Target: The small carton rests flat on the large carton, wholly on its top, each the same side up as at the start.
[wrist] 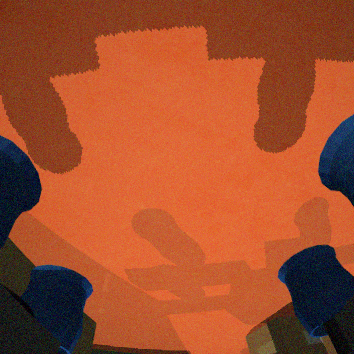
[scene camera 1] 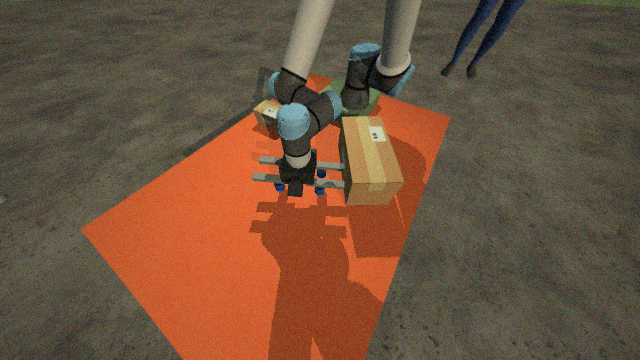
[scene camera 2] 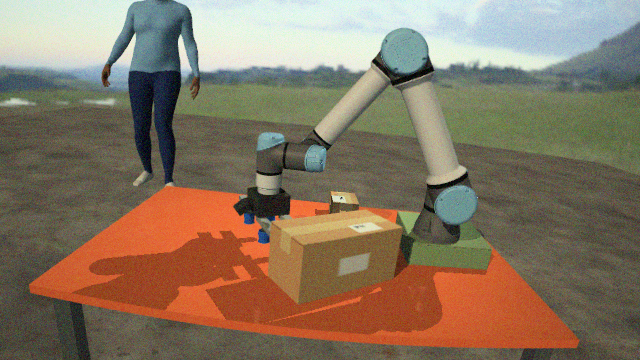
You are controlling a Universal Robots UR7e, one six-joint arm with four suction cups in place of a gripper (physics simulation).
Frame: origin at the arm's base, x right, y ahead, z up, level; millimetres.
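Seen in the pictures: end effector, tool point: (wrist: 184, 235); arm's base, origin of the base link: (scene camera 1: 353, 100) (scene camera 2: 436, 233).
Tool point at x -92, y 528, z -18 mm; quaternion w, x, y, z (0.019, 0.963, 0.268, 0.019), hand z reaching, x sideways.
Pixels of each thing's top centre, then the offset from my tool point to it. Level surfaces: height alone.
- large carton, middle of its top: (scene camera 2: 339, 224) (scene camera 1: 368, 144) dx -138, dy -210, dz +96 mm
- small carton, middle of its top: (scene camera 2: 344, 197) (scene camera 1: 271, 108) dx +378, dy -225, dz +20 mm
- orange table, its level: dz -59 mm
The large carton (scene camera 1: 365, 172) (scene camera 2: 345, 237) stands on the orange table, tape and a barcode label on top and a pale label on one side; part of it (wrist: 14, 265) shows at the lower left of the wrist view. The small carton (scene camera 1: 266, 116) (scene camera 2: 343, 200) (wrist: 282, 337) rests on the table at the far side, label up, apart from the large carton and partly hidden in each view. My gripper (scene camera 1: 300, 183) (scene camera 2: 260, 226) (wrist: 180, 230) is open, its blue cups bare above the table beside the large carton. Its grey bars end close to that carton's side; contact cannot be told.
The arm's base stands on a green block (scene camera 1: 367, 109) (scene camera 2: 450, 256) near both cartons. The orange table (scene camera 1: 200, 260) (scene camera 2: 125, 225) (wrist: 175, 115) bears dark shadows of the arm and carton. A person (scene camera 2: 155, 60) stands beyond the table; the legs (scene camera 1: 482, 40) show in scene camera 1.
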